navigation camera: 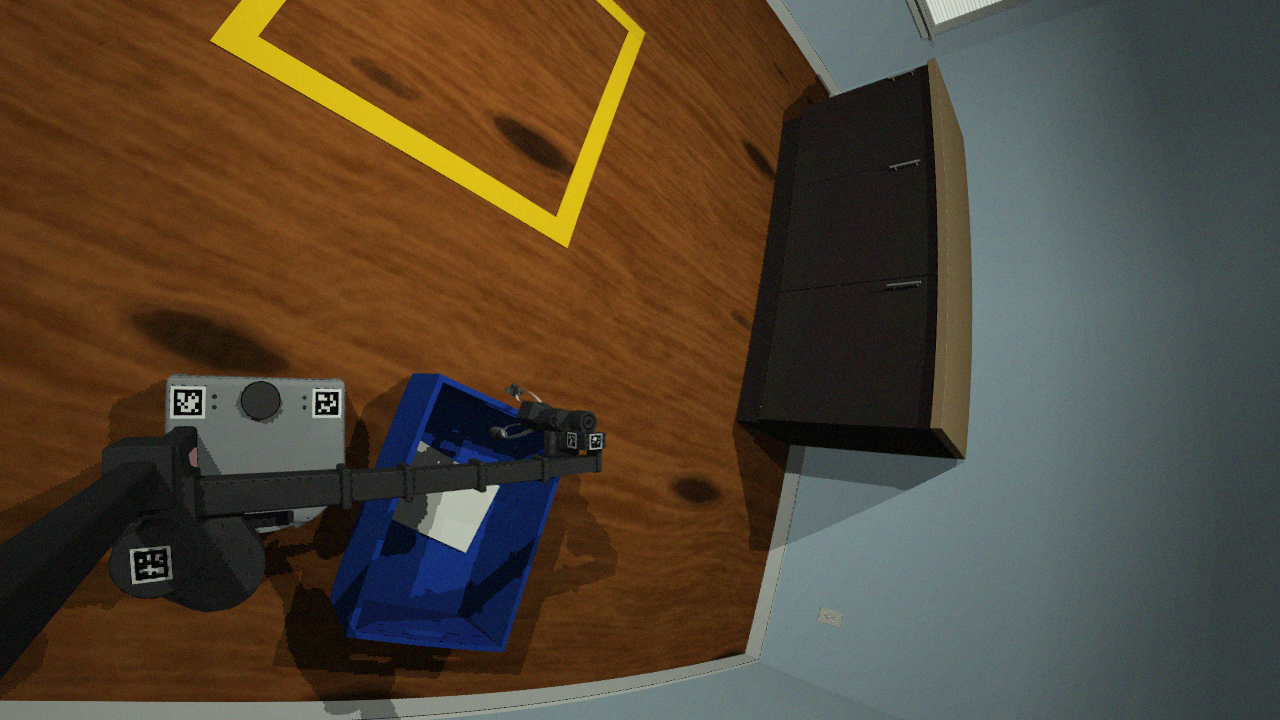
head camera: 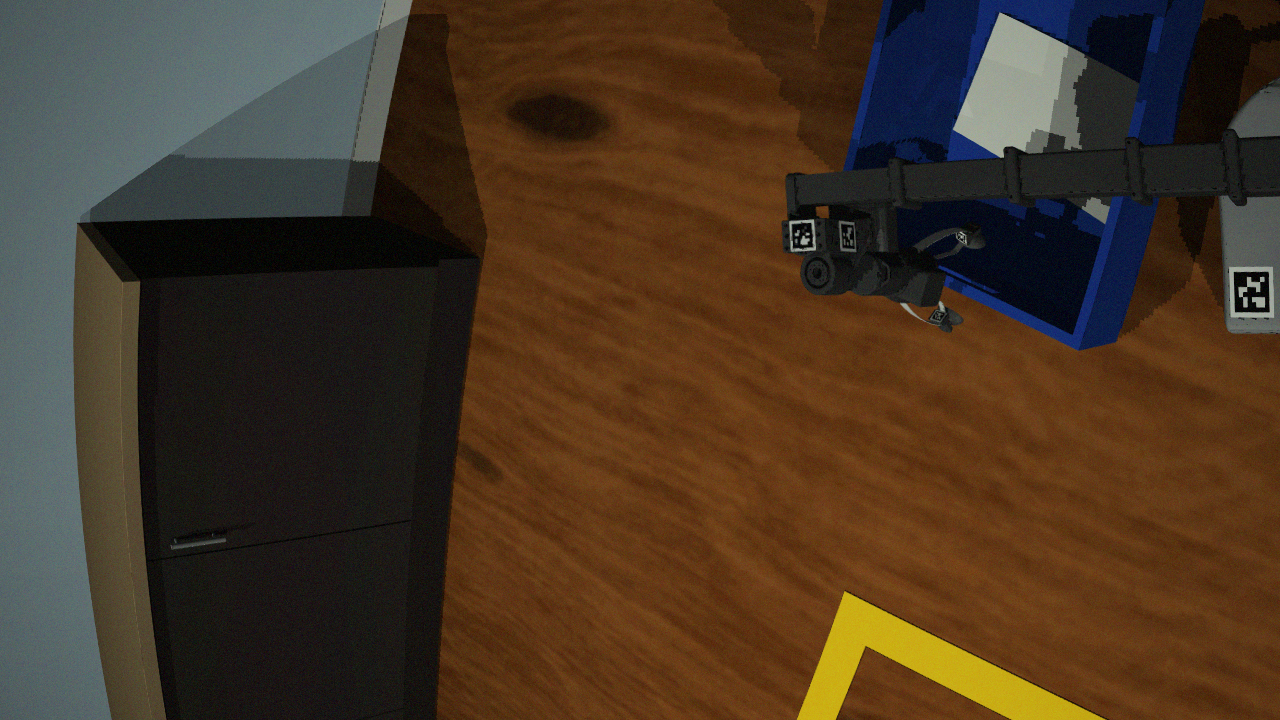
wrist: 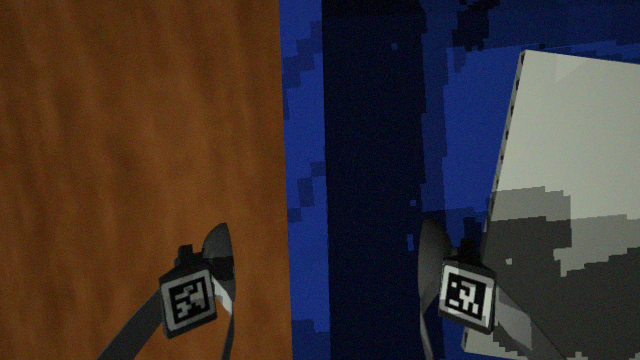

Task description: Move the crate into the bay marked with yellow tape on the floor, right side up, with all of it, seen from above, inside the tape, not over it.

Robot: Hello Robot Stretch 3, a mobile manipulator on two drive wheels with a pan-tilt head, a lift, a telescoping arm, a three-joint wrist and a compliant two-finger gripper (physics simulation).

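Pixels of known places: gripper, between the fingertips: point(navigation camera: 501, 411) point(head camera: 966, 277); robot's base, origin of its link: point(navigation camera: 260, 398).
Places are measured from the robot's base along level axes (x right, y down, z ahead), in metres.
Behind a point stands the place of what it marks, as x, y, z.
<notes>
The blue crate point(head camera: 1112, 291) @[0.335, -0.136, -0.003] point(navigation camera: 368, 537) @[0.214, -0.152, -0.300] point(wrist: 306, 125) @[0.612, -0.220, -0.041] stands upright, open side up, on the wooden floor outside the tape. A flat white object point(head camera: 1020, 85) @[0.484, -0.027, -0.305] point(navigation camera: 471, 512) @[0.522, -0.027, -0.311] point(wrist: 570, 135) @[0.521, -0.028, -0.257] lies inside it. The yellow tape point(head camera: 948, 664) @[0.627, -0.001, 0.589] point(navigation camera: 411, 142) @[0.306, -0.001, 0.690] shows in part in the head and navigation views. My gripper point(head camera: 959, 277) @[0.551, -0.156, -0.022] point(navigation camera: 506, 411) @[0.551, -0.156, -0.022] point(wrist: 325, 247) @[0.551, -0.156, -0.022] is open at the crate's end nearest the tape. In the wrist view the end wall's rim runs between the spread fingers, one over the floor and one over the inside, touching neither in the picture. The fingertips' height against the rim is unclear.
My arm point(head camera: 1074, 174) @[0.270, -0.511, -0.102] point(navigation camera: 384, 483) @[0.170, -0.513, -0.100] reaches across above the crate. My grey base point(head camera: 1245, 237) @[0.136, -0.159, -0.066] point(navigation camera: 308, 438) @[0.093, -0.160, -0.074] stands beside the crate's long side. A dark cabinet point(head camera: 286, 402) @[1.807, -0.509, 0.168] point(navigation camera: 850, 223) @[1.997, -0.482, 0.774] stands against the blue wall point(head camera: 179, 80) @[2.211, -0.657, -0.612] point(navigation camera: 1118, 358) @[2.457, -1.513, 0.169], across from the base.
</notes>
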